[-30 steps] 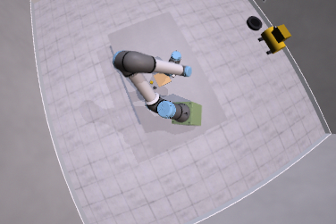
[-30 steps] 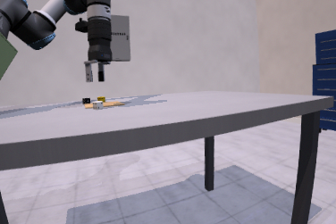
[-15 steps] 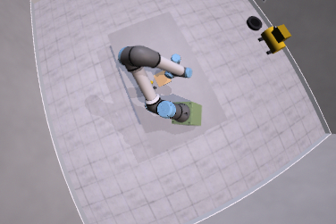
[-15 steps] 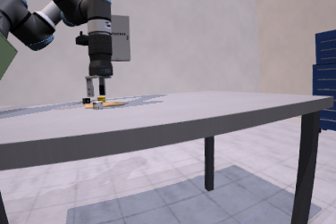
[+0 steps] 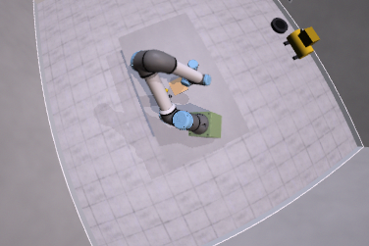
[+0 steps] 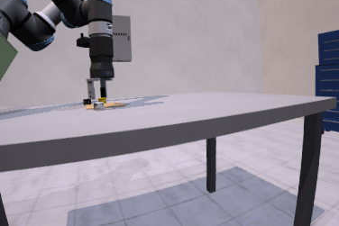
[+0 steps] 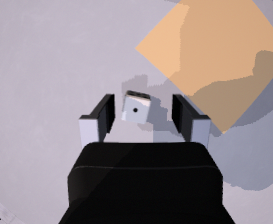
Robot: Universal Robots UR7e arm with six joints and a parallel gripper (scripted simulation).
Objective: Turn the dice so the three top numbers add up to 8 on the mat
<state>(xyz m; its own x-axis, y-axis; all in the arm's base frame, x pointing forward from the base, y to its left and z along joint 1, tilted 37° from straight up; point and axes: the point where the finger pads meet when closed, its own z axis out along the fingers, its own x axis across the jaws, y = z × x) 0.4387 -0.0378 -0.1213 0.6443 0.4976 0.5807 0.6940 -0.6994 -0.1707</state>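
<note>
My hand is 40 mm above the white die and 10 mm to the left of it. Round my hand: mat (100 mm to the left, 50 mm below, 20 mm ahead); yellow die (220 mm to the left, 40 mm below, 20 mm ahead).
</note>
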